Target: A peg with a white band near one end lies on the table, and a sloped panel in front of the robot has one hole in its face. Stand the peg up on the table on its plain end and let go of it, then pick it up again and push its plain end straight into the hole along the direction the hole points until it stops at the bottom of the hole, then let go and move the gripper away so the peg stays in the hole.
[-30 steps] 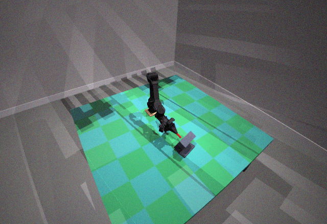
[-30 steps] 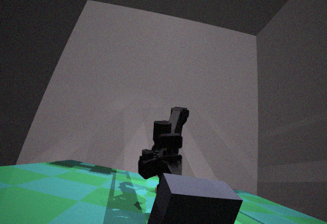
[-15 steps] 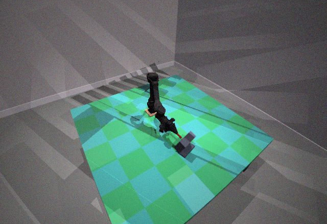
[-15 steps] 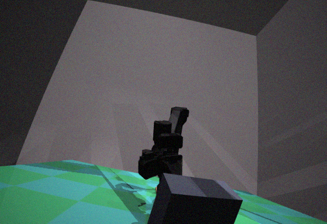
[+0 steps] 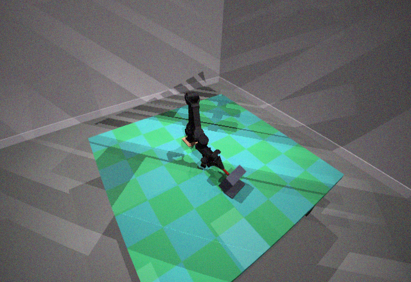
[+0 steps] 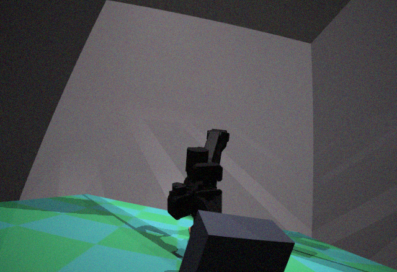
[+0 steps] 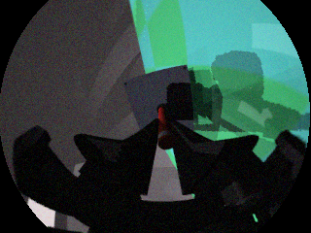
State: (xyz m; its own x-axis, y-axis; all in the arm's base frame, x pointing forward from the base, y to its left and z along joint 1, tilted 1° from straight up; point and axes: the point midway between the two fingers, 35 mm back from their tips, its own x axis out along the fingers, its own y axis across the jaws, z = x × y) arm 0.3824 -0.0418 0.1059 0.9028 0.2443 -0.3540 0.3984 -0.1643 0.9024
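The sloped panel lies 6 cm ahead of my gripper tip, 3 cm below it and 1 cm to the left of it. Round my gripper tip: red peg (1 cm behind, 1 cm above).
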